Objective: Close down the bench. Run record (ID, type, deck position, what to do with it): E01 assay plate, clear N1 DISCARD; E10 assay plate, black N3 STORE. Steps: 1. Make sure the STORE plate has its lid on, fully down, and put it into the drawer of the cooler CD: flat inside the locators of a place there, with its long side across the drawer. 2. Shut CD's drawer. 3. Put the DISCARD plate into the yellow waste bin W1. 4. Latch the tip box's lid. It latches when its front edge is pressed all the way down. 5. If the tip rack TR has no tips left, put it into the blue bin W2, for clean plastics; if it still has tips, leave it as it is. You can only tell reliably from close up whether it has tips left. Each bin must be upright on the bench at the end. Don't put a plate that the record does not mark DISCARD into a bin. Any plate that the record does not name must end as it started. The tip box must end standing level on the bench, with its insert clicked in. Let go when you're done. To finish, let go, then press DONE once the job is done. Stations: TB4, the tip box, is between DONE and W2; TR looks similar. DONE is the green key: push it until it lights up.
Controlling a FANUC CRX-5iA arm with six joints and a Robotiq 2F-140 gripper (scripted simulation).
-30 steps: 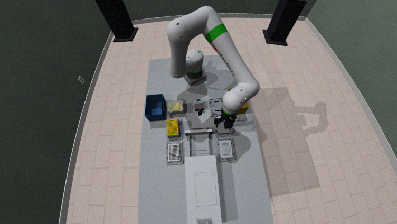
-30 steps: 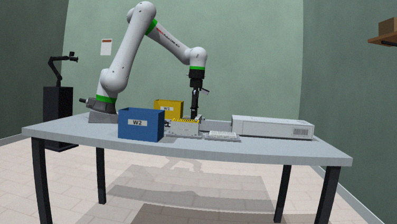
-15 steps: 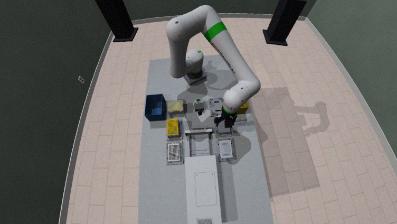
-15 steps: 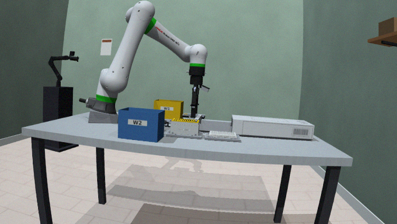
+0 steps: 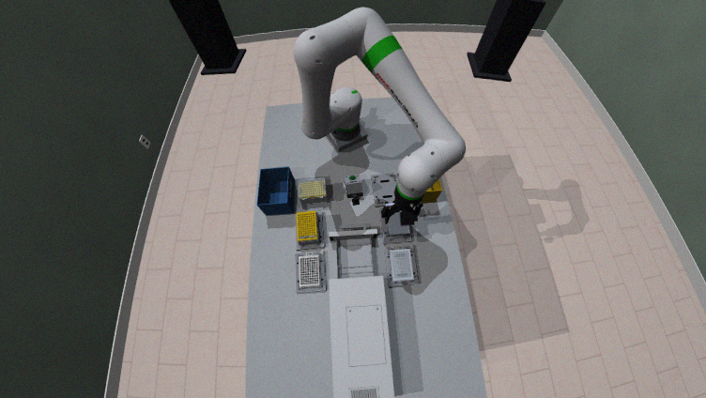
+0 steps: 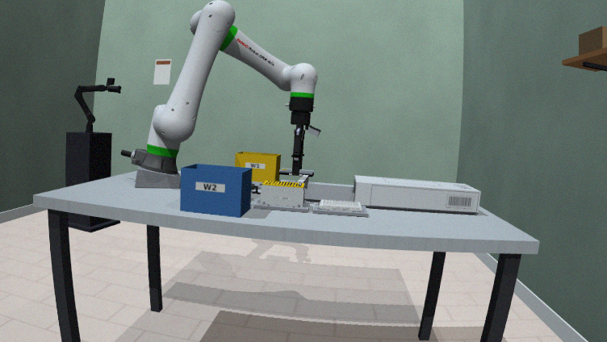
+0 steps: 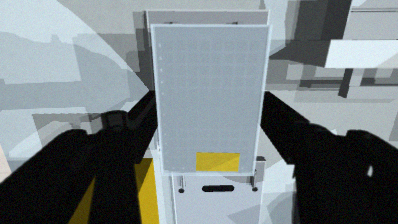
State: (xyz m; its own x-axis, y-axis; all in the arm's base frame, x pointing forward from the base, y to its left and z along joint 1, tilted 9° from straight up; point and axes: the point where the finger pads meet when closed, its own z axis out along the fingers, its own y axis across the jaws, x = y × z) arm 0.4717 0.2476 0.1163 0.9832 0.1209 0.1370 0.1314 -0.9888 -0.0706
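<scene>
My gripper is now 180 mm short of the cooler drawer, 160 mm to the left of it and 50 mm above it. Round my hand: clear plate lid: 20 mm below; yellow bin W1: 200 mm behind, 110 mm to the left, 50 mm below; black assay plate: 20 mm below.
</scene>
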